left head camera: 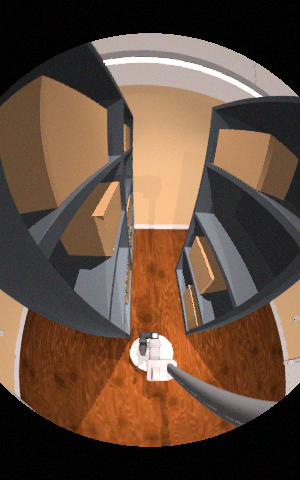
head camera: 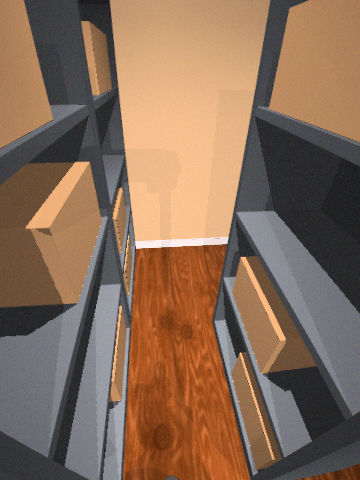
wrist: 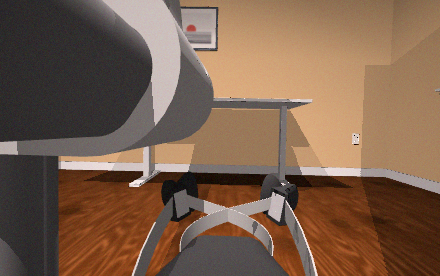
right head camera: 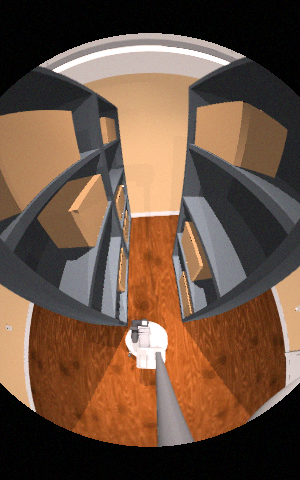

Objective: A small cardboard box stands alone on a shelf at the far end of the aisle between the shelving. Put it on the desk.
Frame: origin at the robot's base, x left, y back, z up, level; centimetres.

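Seen in the pictures: gripper, fingertip midpoint: [left head camera: 142,370] [wrist: 229,188] [right head camera: 134,357].
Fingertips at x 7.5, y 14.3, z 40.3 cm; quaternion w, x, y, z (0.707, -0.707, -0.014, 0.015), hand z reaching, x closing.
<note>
A point is followed by its place in that frame.
Several cardboard boxes stand on the shelving, and I cannot tell which is the small one that the task names. At the far end of the left shelving, a box [head camera: 100,62] {x 33.4, y -151.4, z 155.1 cm} [left head camera: 126,137] {x 33.3, y -149.1, z 155.4 cm} [right head camera: 108,130] {x 33.0, y -145.5, z 154.1 cm} stands on an upper shelf, and narrow faces of lower boxes show beneath it. The desk [wrist: 265,104] {x 27.3, y 221.0, z 66.7 cm} stands against a wall in the wrist view, partly hidden by my arm. My gripper [wrist: 229,188] {x 7.5, y 14.3, z 40.3 cm} is open and empty, with its two dark fingertips apart, some way from the desk.
Left shelving [head camera: 97,200] {x 29.5, y -96.3, z 107.6 cm} and right shelving [head camera: 300,260] {x -48.8, y -70.8, z 96.3 cm} flank a narrow aisle of wooden floor [head camera: 172,290] {x -2.8, y -142.1, z -2.8 cm}, ending at a wall [head camera: 185,60] {x -11.7, y -203.9, z 158.1 cm}. A large box [head camera: 75,240] {x 27.8, y -64.9, z 110.8 cm} stands near on the left. My round white base [left head camera: 167,347] {x -14.7, y -5.2, z 18.5 cm} is at the aisle's mouth.
</note>
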